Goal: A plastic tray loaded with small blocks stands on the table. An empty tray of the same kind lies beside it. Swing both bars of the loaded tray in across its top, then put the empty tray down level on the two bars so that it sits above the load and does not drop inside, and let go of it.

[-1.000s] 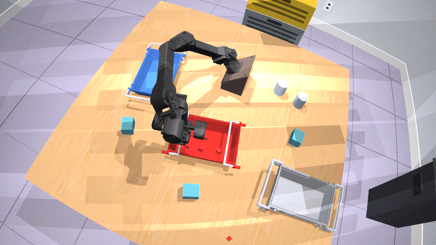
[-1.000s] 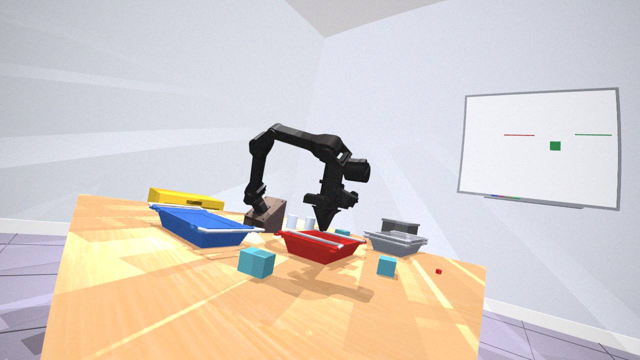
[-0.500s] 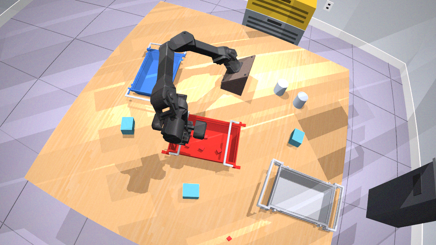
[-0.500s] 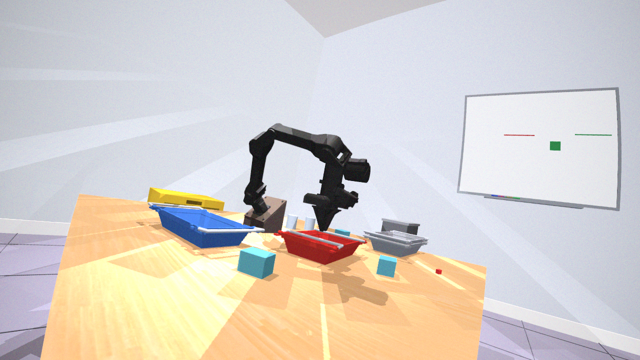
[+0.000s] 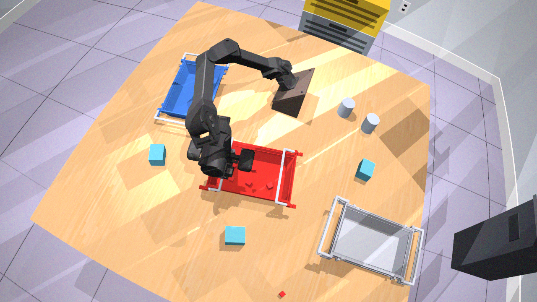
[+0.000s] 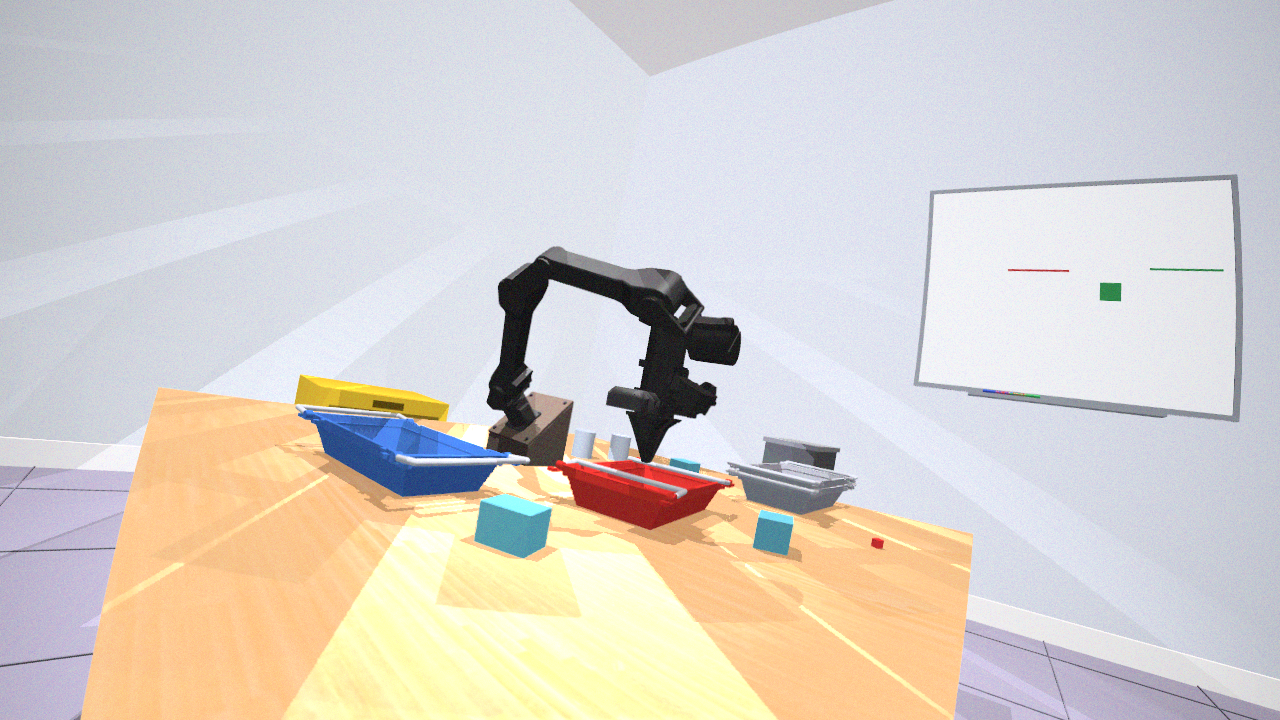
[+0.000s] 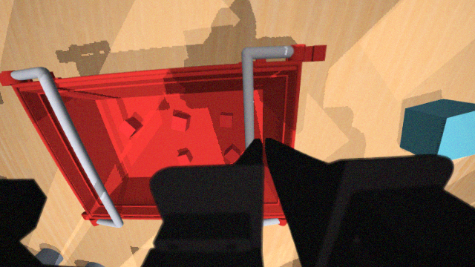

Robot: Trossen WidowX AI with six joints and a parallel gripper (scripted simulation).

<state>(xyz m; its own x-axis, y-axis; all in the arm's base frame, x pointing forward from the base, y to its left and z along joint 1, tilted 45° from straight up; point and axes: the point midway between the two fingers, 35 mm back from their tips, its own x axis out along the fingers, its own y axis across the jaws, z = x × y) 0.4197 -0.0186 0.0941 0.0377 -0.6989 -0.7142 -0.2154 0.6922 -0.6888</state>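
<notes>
Right now the blue tray is 27 cm behind my gripper tip, 25 cm to the right of it and 5 cm below it.
</notes>
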